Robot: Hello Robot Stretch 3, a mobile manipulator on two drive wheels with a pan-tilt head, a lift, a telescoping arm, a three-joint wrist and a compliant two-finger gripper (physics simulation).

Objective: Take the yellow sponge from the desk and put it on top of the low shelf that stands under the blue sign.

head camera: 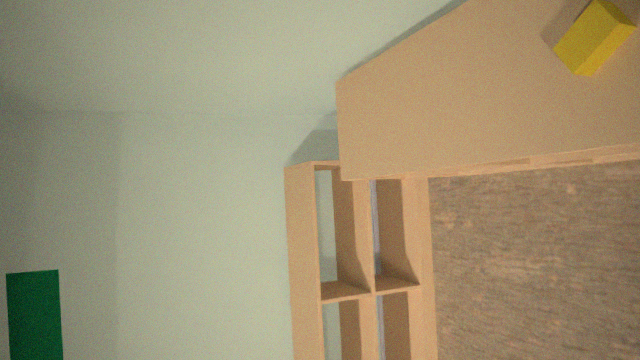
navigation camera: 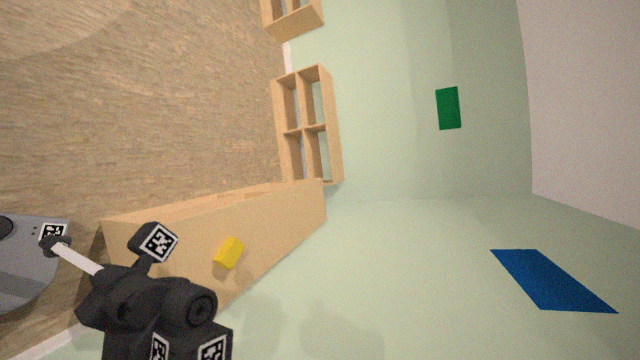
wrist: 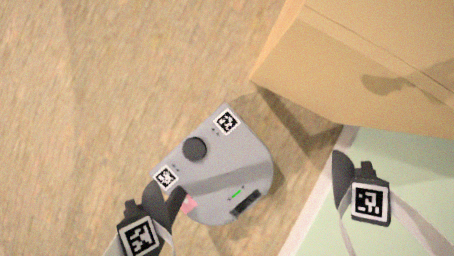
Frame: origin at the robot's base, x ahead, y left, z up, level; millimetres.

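Seen in the pictures: gripper, between the fingertips: (wrist: 247, 186); robot's base, origin of its link: (wrist: 200, 142).
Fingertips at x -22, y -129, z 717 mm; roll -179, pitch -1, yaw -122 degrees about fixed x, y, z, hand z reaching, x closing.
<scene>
Offsets run from my fingertips to a thing's top centre. Level surfaces: height alone.
The yellow sponge @(62 mm down, 9 mm back, 413 mm right) (head camera: 592, 42) (navigation camera: 229, 253) lies on the light wooden desk @(107 mm down) (head camera: 425, 120) (navigation camera: 285, 210), at the upper right in the head view and low left of centre in the navigation view. It does not show in the wrist view. My gripper (wrist: 247, 186) is open and empty, its fingers wide apart. In the navigation view it hangs toward the desk's near end, apart from the sponge; one fingertip is hidden there. The blue sign @(1134 mm up, 75 mm back, 883 mm right) (navigation camera: 552, 280) is on the wall at the lower right. I cannot make out a low shelf under it.
A low wooden shelf @(107 mm down) (head camera: 302, 225) (navigation camera: 332, 130) stands past the desk's far end, under a green sign (head camera: 34, 315) (navigation camera: 448, 108). Another wooden shelf (navigation camera: 297, 22) is partly visible at the top. My grey base (navigation camera: 30, 265) (wrist: 225, 150) is beside the desk's near end.
</scene>
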